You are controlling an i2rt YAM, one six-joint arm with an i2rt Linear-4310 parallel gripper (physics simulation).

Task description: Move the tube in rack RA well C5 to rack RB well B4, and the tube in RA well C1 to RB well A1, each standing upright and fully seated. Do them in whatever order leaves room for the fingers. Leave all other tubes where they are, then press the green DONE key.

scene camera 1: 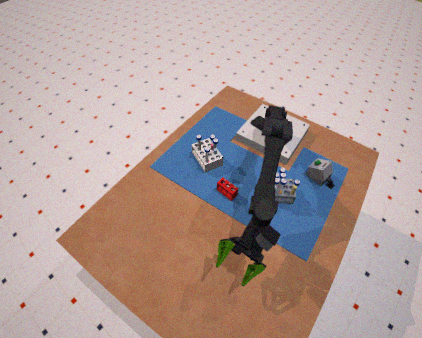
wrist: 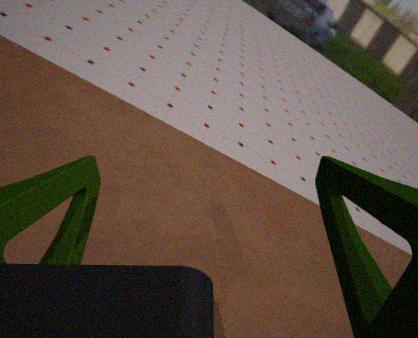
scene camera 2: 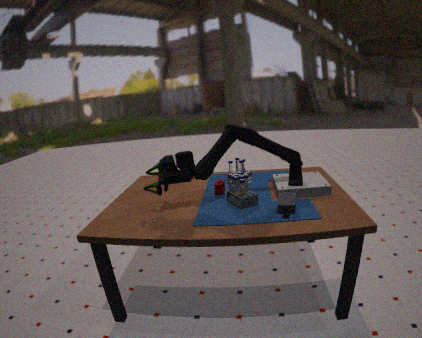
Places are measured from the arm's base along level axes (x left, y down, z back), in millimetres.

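Pixels of known places: gripper, fingertip midpoint: (scene camera 1: 230, 276) (wrist: 208, 168) (scene camera 2: 144, 180); arm's base at its link origin: (scene camera 2: 295, 179).
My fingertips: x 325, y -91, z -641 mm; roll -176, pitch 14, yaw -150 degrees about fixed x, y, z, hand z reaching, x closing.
Observation:
For each thing: its top centre in the pictures, then the offset to it from my fingertips. "pt": a spot on its surface instead. Level surfaces: height alone.
- white rack at its top centre: (scene camera 1: 207, 150) (scene camera 2: 239, 172) dx -434, dy +83, dz +335 mm
- grey rack at its top centre: (scene camera 1: 279, 186) (scene camera 2: 242, 192) dx -110, dy +83, dz +404 mm
- green key at a spot on its surface: (scene camera 1: 318, 162) pt dx -58, dy +64, dz +609 mm
- grey box at its top centre: (scene camera 2: 287, 190) (scene camera 1: 323, 163) dx -36, dy +49, dz +608 mm
- red block at its top centre: (scene camera 1: 227, 185) (scene camera 2: 219, 182) dx -253, dy +83, dz +267 mm
- blue mat at its surface level: dy +133 mm
- wooden table at its surface level: dy +136 mm
My gripper (scene camera 1: 231, 274) (scene camera 2: 145, 181) (wrist: 208, 168) has its green fingers wide open and empty, above the bare wood beyond the mat, away from both racks. A white rack (scene camera 1: 212, 165) holds several upright blue-capped tubes (scene camera 1: 207, 150). A grey rack (scene camera 1: 285, 199) (scene camera 2: 243, 201) also holds several blue-capped tubes (scene camera 1: 283, 171); the arm partly covers it in scene camera 1. Rack labels and well letters are too small to read, so I cannot tell which is RA or RB. The green key (scene camera 1: 318, 162) sits on a grey box (scene camera 1: 320, 173) (scene camera 2: 287, 199).
A red block (scene camera 1: 227, 189) (scene camera 2: 219, 188) with holes stands on the blue mat (scene camera 1: 182, 155) (scene camera 2: 210, 215) between the racks. The arm's pale base plate (scene camera 1: 249, 131) (scene camera 2: 316, 190) is at the mat's far side. The wooden table (scene camera 1: 125, 225) (scene camera 2: 125, 217) has its edge in the wrist view.

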